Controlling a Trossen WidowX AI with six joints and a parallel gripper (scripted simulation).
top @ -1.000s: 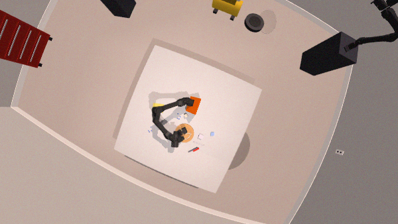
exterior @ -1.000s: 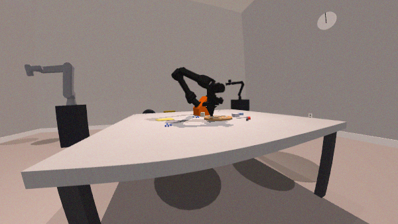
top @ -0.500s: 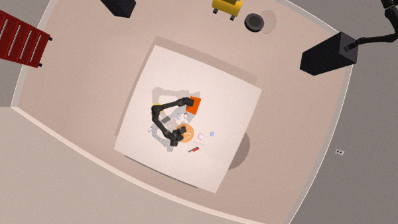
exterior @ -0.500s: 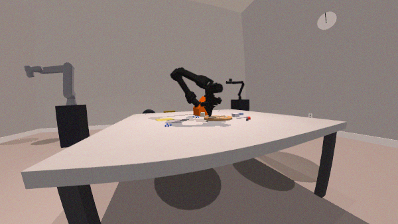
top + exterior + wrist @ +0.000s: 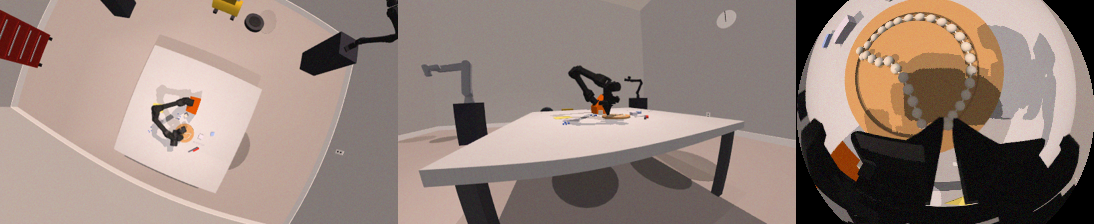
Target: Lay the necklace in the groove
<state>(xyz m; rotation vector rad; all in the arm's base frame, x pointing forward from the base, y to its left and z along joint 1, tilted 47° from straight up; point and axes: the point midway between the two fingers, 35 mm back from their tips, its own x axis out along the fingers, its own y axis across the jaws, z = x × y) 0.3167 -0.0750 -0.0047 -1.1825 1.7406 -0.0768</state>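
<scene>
Right now the round tan bead board is 60 mm to the left of my gripper tip and 10 mm below it. From my gripper tip the other things lie so: tool: 140 mm ahead, 220 mm to the left, 10 mm below; then yellow pad: 170 mm behind, 290 mm to the right, 20 mm below; then white square: 20 mm behind, 240 mm to the left, 10 mm below.
</scene>
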